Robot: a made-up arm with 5 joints.
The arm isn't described. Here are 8 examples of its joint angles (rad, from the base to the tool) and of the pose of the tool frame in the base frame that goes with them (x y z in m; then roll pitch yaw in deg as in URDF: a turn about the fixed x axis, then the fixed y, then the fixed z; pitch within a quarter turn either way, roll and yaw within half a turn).
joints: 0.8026 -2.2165 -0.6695 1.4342 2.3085
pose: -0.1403 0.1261 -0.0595 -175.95 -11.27 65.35
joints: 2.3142 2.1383 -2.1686 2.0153 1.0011
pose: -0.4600 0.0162 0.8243 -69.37 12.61 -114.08
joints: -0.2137 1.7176 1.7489 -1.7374 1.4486
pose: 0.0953 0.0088 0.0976 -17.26 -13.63 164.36
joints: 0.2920 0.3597 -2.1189 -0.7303 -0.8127
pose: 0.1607 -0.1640 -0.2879 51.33 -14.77 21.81
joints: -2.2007 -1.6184 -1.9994 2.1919 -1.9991
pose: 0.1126 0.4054 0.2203 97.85 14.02 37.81
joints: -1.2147 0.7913 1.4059 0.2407 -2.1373
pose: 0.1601 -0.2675 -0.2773 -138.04 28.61 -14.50
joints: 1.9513 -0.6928 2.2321 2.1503 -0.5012
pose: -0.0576 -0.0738 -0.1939 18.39 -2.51 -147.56
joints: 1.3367 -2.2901 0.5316 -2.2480 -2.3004
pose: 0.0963 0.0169 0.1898 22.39 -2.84 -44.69
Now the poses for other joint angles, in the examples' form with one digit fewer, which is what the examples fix.
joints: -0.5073 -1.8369 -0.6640 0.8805 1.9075
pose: -0.071 0.281 0.017 -176.9 -62.9 50.4
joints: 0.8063 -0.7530 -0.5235 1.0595 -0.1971
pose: 0.607 -0.376 0.062 -18.6 -30.7 40.3
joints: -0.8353 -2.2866 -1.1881 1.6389 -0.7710
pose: 0.069 0.470 -0.012 99.8 -41.5 7.4
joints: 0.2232 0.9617 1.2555 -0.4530 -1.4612
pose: -0.036 -0.445 0.405 -159.6 -4.8 -80.0
